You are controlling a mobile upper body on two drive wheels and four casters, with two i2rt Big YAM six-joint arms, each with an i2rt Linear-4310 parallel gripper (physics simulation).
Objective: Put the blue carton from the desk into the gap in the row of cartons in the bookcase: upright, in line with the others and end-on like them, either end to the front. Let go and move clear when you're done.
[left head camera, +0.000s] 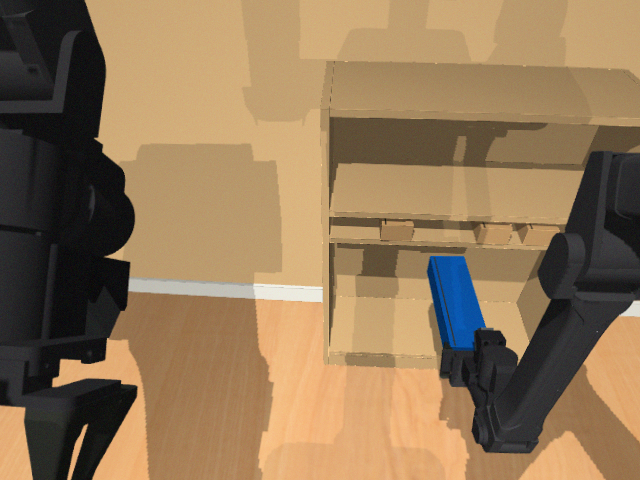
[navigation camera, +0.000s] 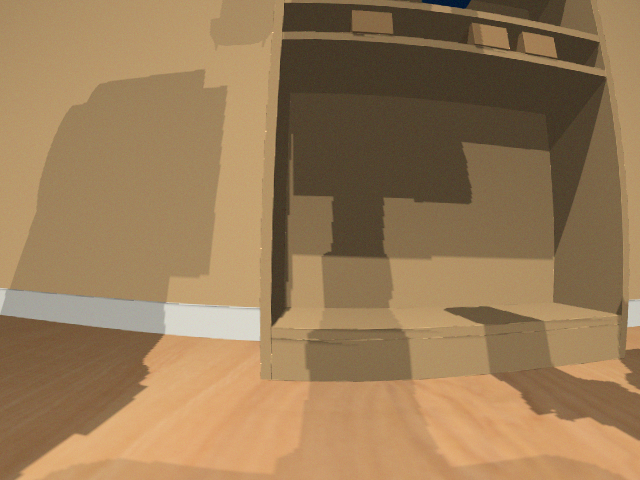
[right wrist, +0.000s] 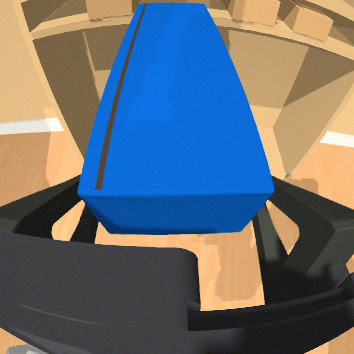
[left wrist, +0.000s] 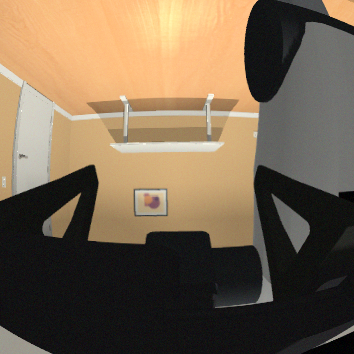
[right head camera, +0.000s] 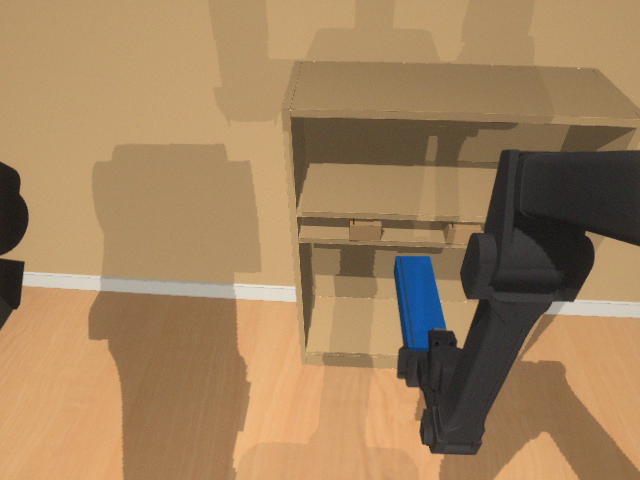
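Observation:
The blue carton [left head camera: 454, 299] [right head camera: 419, 299] [right wrist: 172, 110] [navigation camera: 445, 3] is held lengthwise toward the bookcase [left head camera: 465, 87] [right head camera: 439, 87] [navigation camera: 266, 206]. In both head views its far end appears below the cartons' shelf. My right gripper [left head camera: 466, 345] [right head camera: 423, 345] [right wrist: 175, 175] is shut on its near end, with a finger at each side. Three brown cartons stand in the narrow shelf compartment: one on the left [left head camera: 397, 230] [right head camera: 365, 230] [right wrist: 110, 9] [navigation camera: 372, 22], then a wide gap, then a second [left head camera: 494, 234] [navigation camera: 490, 37] and a third [left head camera: 540, 235] [navigation camera: 537, 44]. My left gripper [left wrist: 175, 173] is open and empty.
Shelf boards bound the cartons' compartment closely above and below. The bookcase's side panels flank it. My right forearm [left head camera: 563, 356] [right head camera: 511, 356] hides part of the bookcase's right side. A white desk [left wrist: 167, 147] and a framed picture [left wrist: 150, 202] show in the left wrist view.

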